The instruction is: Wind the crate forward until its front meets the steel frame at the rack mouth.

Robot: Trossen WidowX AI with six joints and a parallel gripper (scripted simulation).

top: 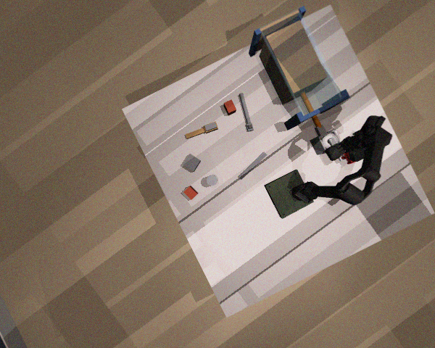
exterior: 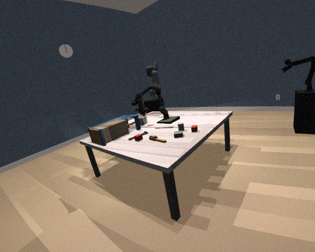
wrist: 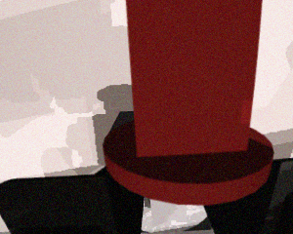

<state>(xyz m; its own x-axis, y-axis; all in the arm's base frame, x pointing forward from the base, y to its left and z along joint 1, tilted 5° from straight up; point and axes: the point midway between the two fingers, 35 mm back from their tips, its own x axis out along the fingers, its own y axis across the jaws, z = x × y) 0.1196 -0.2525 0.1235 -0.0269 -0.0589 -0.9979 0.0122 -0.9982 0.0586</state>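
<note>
My gripper tip is now 2 cm past the winch handle and 2 cm below it. Also, from my gripper tip: blue frame 21 cm ahead, 1 cm to the right, 2 cm above; then red knob 5 cm behind, 5 cm above; then grey winch 3 cm ahead, 1 cm to the right, 6 cm below.
</note>
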